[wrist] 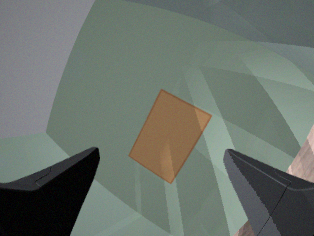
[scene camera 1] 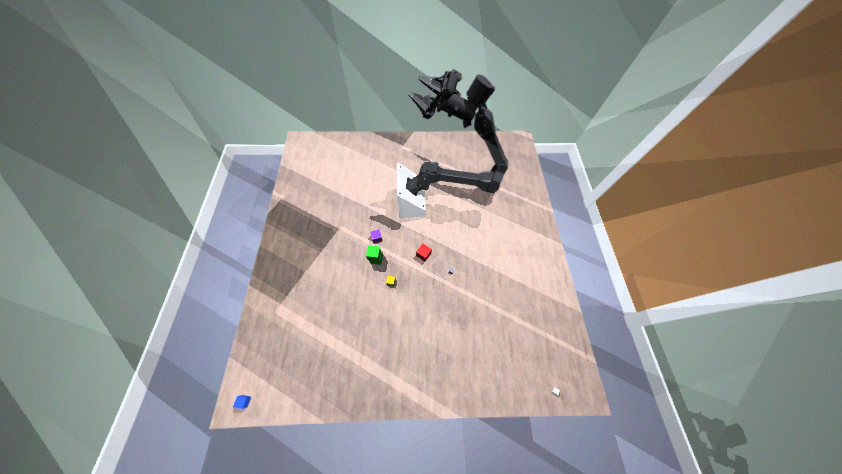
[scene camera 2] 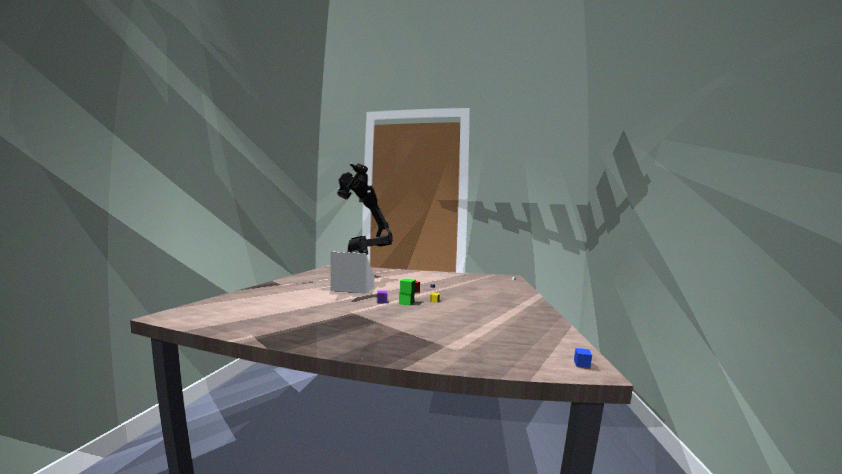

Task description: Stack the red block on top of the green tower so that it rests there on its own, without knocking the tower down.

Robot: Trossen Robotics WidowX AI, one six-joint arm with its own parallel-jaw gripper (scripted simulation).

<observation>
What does my gripper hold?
Nothing.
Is my gripper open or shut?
Open.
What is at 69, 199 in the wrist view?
My gripper.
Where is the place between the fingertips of my gripper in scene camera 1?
413, 85
</observation>
